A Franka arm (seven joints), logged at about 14 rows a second.
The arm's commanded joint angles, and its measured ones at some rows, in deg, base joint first. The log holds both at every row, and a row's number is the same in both.
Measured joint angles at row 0:
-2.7, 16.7, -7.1, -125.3, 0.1, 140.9, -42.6
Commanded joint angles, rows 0 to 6:
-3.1, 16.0, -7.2, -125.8, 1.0, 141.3, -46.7
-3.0, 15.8, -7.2, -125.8, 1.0, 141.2, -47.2
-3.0, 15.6, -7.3, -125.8, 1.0, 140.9, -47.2
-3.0, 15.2, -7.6, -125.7, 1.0, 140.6, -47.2
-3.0, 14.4, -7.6, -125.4, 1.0, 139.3, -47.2
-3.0, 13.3, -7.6, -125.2, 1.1, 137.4, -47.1
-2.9, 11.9, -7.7, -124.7, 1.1, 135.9, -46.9
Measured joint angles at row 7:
-2.7, 15.6, -7.6, -124.9, 0.1, 139.3, -45.5
